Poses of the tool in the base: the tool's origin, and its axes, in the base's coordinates. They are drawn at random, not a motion.
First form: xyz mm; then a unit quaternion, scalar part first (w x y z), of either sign.
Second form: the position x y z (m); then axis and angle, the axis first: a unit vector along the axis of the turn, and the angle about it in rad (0 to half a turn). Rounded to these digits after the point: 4 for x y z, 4 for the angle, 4 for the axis.
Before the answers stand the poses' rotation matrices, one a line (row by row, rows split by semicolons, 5 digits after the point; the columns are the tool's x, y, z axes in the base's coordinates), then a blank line. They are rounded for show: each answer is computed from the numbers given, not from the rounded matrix.
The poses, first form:
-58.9, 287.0, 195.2, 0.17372, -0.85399, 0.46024, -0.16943
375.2, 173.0, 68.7, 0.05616, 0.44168, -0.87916, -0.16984
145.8, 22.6, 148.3, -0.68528, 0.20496, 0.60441, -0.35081
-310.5, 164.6, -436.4, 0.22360, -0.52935, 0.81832, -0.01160
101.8, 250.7, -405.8, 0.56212, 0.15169, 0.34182, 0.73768
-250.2, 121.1, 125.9, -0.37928, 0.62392, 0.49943, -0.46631
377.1, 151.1, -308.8, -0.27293, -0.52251, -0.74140, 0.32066
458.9, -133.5, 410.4, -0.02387, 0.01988, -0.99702, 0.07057
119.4, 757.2, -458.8, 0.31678, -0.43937, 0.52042, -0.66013
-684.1, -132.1, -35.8, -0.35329, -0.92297, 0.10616, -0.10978
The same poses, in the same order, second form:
0.51895 -0.72721 0.44929; -0.84494 -0.51600 0.14075; 0.12948 -0.45266 -0.88223
-0.60353 -0.75754 -0.24878; -0.79569 0.55215 0.24902; -0.05128 0.34824 -0.93600
0.02324 -0.23305 -0.97219; 0.72857 0.66985 -0.14316; 0.68458 -0.70498 0.18536
-0.33958 -0.86118 0.37824; -0.87155 0.43930 0.21774; -0.35368 -0.25571 -0.89974
-0.32202 -0.72563 0.60808; 0.93303 -0.13436 0.33377; -0.16049 0.67484 0.72030
0.06625 0.26948 -0.96072; 0.97693 -0.21344 0.00750; -0.20303 -0.93905 -0.27741
-0.30499 0.94981 0.06960; 0.59974 0.24832 -0.76069; -0.73979 -0.19026 -0.64537
-0.99807 -0.03627 0.05040; -0.04301 0.98925 -0.13977; -0.04479 -0.14167 -0.98890
-0.41321 -0.03908 0.90980; -0.87554 -0.25763 -0.40872; 0.25036 -0.96545 0.07224
0.95336 -0.27353 0.12764; -0.11840 -0.72783 -0.67545; 0.27766 0.62884 -0.72627

-0.0589, 0.2870, 0.1952, -0.8672, 0.4673, -0.1720, 2.7924
0.3752, 0.1730, 0.0687, 0.4424, -0.8805, -0.1701, 3.0292
0.1458, 0.0226, 0.1483, -0.2814, -0.8299, 0.4817, 1.6316
-0.3105, 0.1646, -0.4364, -0.5431, 0.8396, -0.0119, 2.6906
0.1018, 0.2507, -0.4058, 0.1834, 0.4133, 0.8919, 1.9477
-0.2502, 0.1211, 0.1259, -0.6743, -0.5398, 0.5040, 2.3636
0.3771, 0.1511, -0.3088, 0.5431, 0.7707, -0.3333, 2.5887
0.4589, -0.1335, 0.4104, -0.0199, 0.9973, -0.0706, 3.0938
0.1194, 0.7572, -0.4588, -0.4632, 0.5487, -0.6960, 2.4969
-0.6841, -0.1321, -0.0358, 0.9866, -0.1135, 0.1173, 2.4194

